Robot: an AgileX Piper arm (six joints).
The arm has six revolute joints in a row. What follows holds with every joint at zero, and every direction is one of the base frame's. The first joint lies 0.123 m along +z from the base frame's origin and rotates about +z. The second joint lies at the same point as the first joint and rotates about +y. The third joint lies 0.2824 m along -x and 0.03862 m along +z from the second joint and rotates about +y. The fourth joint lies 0.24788 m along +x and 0.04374 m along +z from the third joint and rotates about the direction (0.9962, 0, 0.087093). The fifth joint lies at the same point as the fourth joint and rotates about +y. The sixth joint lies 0.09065 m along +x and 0.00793 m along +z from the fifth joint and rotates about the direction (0.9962, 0, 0.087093). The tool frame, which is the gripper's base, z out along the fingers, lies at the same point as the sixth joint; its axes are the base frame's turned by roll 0, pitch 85.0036 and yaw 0 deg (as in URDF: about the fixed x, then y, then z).
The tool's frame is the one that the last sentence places.
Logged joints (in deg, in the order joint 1, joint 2, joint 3, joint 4, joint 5, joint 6), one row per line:
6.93, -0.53, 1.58, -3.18, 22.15, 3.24
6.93, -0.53, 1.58, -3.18, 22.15, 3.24
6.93, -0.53, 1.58, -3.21, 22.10, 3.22
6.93, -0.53, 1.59, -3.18, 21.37, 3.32
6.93, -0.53, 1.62, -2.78, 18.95, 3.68
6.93, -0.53, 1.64, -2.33, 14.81, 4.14
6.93, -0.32, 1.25, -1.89, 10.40, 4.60
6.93, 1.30, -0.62, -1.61, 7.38, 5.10
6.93, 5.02, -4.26, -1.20, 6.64, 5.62
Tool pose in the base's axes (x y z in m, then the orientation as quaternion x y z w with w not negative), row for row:
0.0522, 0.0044, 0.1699, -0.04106, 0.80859, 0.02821, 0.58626
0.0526, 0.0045, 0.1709, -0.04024, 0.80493, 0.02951, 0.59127
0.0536, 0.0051, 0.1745, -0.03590, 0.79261, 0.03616, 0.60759
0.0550, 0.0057, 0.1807, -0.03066, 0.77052, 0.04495, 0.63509
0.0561, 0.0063, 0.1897, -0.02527, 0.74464, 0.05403, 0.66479
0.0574, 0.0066, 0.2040, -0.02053, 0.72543, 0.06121, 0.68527
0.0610, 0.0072, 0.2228, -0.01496, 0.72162, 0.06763, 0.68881
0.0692, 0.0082, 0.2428, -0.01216, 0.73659, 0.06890, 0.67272
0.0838, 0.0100, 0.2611, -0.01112, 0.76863, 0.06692, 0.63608
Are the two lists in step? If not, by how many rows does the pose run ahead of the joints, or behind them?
The pose runs 2 rows ahead of the joints: the pose in row i belongs to the joints in row i + 2.
